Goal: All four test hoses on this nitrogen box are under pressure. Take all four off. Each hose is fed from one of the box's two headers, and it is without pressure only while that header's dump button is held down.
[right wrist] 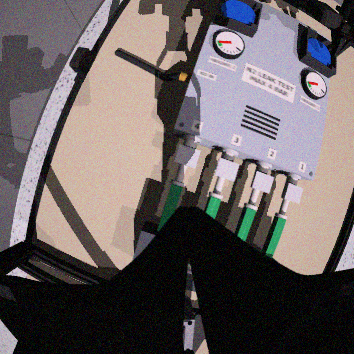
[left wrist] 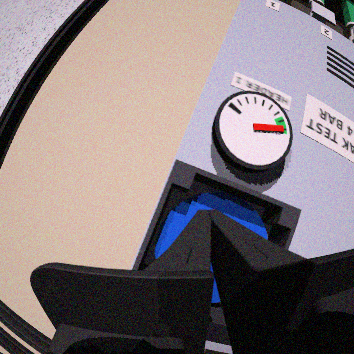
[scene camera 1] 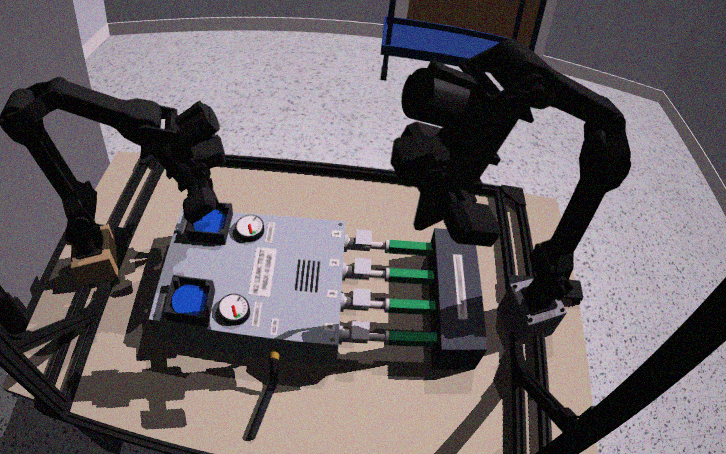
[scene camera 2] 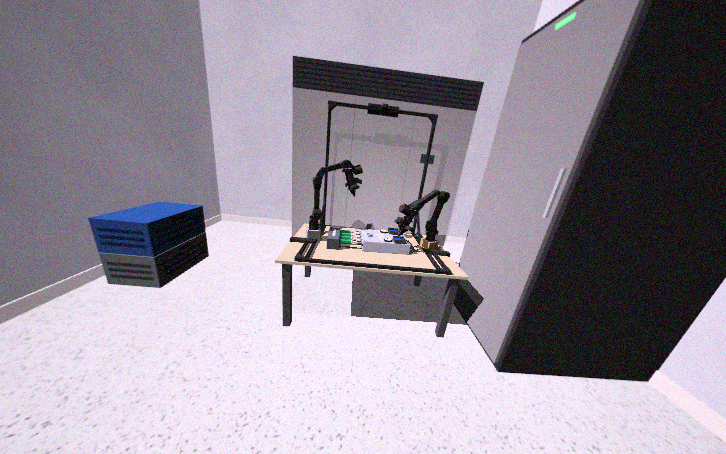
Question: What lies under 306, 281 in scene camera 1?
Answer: A grey nitrogen box.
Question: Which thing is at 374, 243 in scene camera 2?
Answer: A grey nitrogen box.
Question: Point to a grey nitrogen box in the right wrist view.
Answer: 250, 99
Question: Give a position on a green hose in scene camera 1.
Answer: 397, 338
